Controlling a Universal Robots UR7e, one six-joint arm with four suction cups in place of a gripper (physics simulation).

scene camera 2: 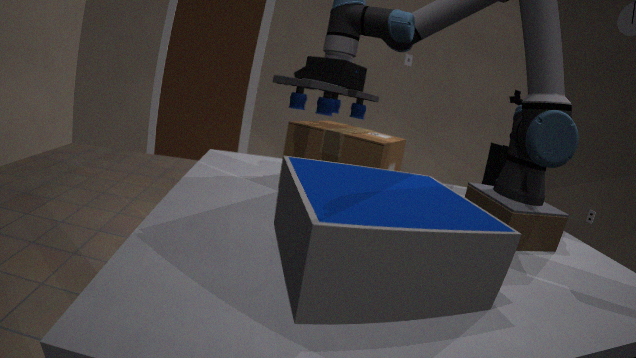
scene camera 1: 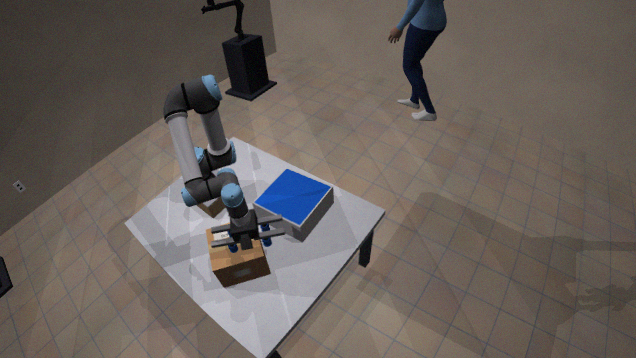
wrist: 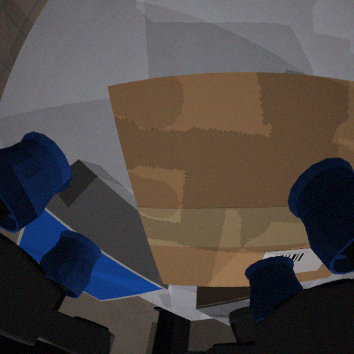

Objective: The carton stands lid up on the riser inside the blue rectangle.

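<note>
The brown carton (scene camera 1: 240, 261) (scene camera 2: 345, 145) (wrist: 225, 165) stands on the table beside the riser, with a tape strip and a barcode label on its upward face. The grey riser (scene camera 1: 320, 213) (scene camera 2: 400, 275) (wrist: 105, 215) bears the blue rectangle (scene camera 1: 295, 195) (scene camera 2: 390, 200) (wrist: 120, 282) on its top; no carton stands on it. My suction gripper (scene camera 1: 248, 237) (scene camera 2: 328, 104) (wrist: 175, 235) is open and holds nothing. In the scene camera 2 view its blue cups hang a little above the carton's top, with a gap between. The carton's lower part is hidden by the riser in that view.
The arm's base stands on a brown block (scene camera 1: 212, 207) (scene camera 2: 537, 232) at one side of the table (scene camera 1: 300, 270) (scene camera 2: 200, 280). A person (scene camera 1: 422, 55) stands on the floor beyond the table. A black pedestal (scene camera 1: 247, 65) with a small arm stands near the wall.
</note>
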